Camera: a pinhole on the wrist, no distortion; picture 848 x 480 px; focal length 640.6 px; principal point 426.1 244.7 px. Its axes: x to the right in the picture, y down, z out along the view. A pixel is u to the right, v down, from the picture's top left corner.
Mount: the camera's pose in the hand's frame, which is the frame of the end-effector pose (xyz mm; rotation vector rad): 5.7 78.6 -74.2 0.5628 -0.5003 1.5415
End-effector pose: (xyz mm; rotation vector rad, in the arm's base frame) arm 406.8 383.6 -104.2 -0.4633 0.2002 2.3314
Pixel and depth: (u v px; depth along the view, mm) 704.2 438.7 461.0
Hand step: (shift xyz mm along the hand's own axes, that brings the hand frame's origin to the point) -115.5 -59.8 413.9
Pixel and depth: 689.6 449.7 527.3
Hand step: -141.7 -89.5 476.8
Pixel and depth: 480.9 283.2 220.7
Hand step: 2.8 -45.1 110.0
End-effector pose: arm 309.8 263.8 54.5 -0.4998 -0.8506 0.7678
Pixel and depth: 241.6 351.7 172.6
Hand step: -13.6 -69.3 30.0
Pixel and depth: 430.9 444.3 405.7
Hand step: -100.8 -178.3 247.1
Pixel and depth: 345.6 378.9 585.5
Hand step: -86.7 -350.1 339.2
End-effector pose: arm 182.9 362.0 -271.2 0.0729 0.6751 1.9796
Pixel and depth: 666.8 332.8 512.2
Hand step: -43.8 -94.5 447.3
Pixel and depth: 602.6 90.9 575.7
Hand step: 168.4 -150.7 470.4
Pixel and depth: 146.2 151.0 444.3
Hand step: 96.3 -347.1 149.0
